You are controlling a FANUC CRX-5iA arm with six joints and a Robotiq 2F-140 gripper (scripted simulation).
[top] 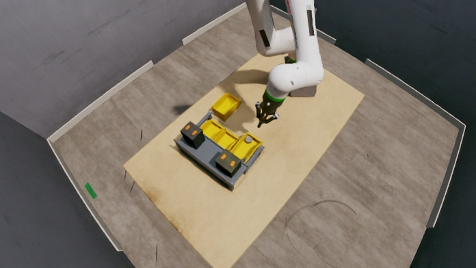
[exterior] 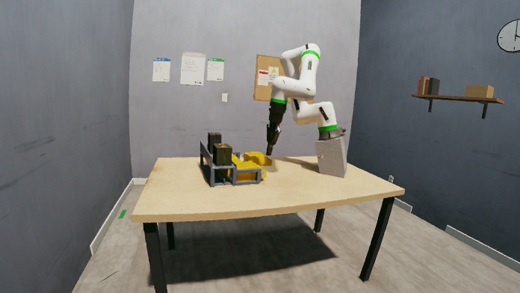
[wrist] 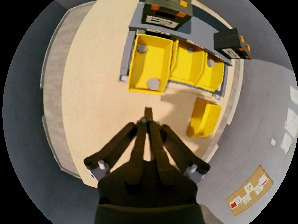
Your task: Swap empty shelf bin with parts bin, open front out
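My gripper is now 130 mm above the grey round part, 60 mm short of it and 30 mm to the left of it. The rest, counted from my hand: grey shelf (190 mm ahead, 130 mm to the right, 100 mm below).
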